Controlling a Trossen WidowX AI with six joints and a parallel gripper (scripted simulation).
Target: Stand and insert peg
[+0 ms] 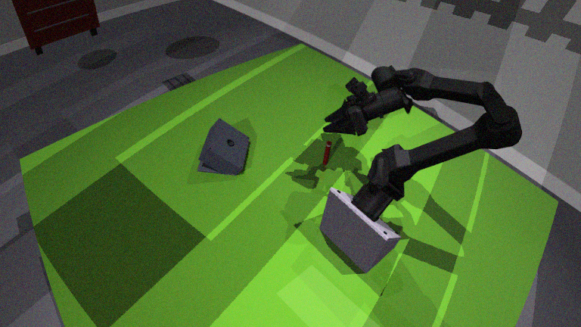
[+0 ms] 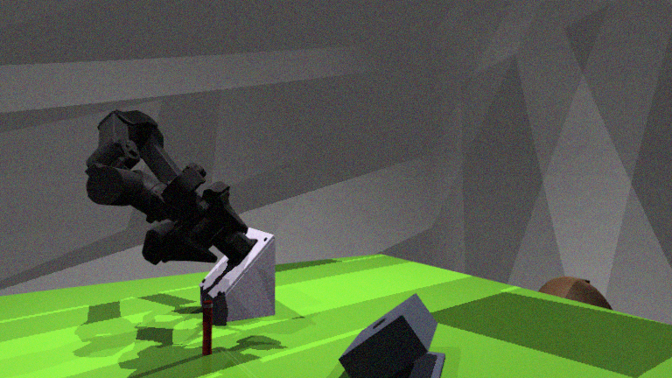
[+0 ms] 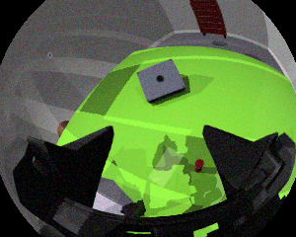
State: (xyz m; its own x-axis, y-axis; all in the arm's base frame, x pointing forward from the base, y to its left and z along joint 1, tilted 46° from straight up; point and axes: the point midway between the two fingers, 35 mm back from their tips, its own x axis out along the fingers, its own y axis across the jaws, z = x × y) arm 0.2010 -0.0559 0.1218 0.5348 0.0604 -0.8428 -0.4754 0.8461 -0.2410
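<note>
My gripper tip is 40 mm to the left of the red peg and 110 mm above it. The rest, counted from my gripper tip: sloped panel: 210 mm ahead, 160 mm to the left, 130 mm below.
</note>
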